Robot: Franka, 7 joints.
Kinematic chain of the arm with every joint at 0, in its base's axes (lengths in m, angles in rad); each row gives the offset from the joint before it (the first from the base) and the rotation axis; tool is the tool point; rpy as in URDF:
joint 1: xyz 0 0 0.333 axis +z
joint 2: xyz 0 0 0 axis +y
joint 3: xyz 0 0 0.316 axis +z
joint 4: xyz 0.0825 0 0 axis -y
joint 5: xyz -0.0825 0 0.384 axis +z
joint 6: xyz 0 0 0 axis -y
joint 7: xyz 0.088 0 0 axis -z
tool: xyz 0 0 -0.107 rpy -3.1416 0 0
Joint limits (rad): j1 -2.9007..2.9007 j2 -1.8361..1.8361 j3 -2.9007..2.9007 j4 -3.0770..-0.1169 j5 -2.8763..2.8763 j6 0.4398..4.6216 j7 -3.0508..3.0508
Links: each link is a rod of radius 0.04 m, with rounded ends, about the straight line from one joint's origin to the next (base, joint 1, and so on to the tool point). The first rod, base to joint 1, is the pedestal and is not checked.
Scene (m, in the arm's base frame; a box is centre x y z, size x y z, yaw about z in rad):
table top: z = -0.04
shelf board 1: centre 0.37 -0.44 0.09 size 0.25 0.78 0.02 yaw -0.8
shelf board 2: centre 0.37 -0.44 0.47 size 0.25 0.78 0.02 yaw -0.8
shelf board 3: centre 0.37 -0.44 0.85 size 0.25 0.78 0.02 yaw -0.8
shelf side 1: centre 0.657 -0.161 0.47 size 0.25 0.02 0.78 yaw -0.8
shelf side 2: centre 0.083 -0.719 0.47 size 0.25 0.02 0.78 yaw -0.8
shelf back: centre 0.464 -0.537 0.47 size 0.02 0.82 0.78 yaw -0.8
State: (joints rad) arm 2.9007 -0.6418 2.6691 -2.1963 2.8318 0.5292 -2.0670
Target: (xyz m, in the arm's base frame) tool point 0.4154 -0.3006 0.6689
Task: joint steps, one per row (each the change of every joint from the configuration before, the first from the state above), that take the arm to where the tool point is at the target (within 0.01 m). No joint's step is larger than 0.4 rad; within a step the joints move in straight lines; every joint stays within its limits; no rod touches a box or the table.
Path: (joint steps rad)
1: 0.0000 0.2084 0.0589 -0.3611 -0.0761 -0.0447 0.0000
2: 0.0000 0.2085 0.0590 -0.3610 -0.0761 -0.0447 0.0000
3: 0.0000 -0.2014 -0.3553 0.1080 -0.1466 0.0000 0.0000
4: 0.0000 -0.2014 -0.3553 0.1080 -0.1465 0.0000 0.0000
5: 0.0000 -0.2014 -0.3553 0.1079 -0.1466 0.0000 0.0000
6: 0.0000 -0.2014 -0.3552 0.1080 -0.1466 0.0000 0.0000
7: 0.0000 -0.2014 -0.3553 0.1080 -0.1466 0.0000 0.0000
8: 0.0000 -0.2014 -0.3553 0.1080 -0.1466 0.0000 0.0000
9: 0.0000 -0.2014 -0.3553 0.1080 -0.1466 0.0000 0.0000
10: 0.0000 -0.2014 -0.3552 0.1080 -0.1466 0.0000 0.0000
11: 0.0000 0.0236 0.1052 0.0437 0.3424 0.0000 0.0000
12: 0.0000 0.0235 0.1052 0.0437 0.3423 0.0000 0.0000
13: 0.0000 0.0236 0.1052 0.0438 0.3424 0.0000 0.0000
14: 0.0000 0.0236 0.1052 0.0437 0.3423 0.0000 0.0000

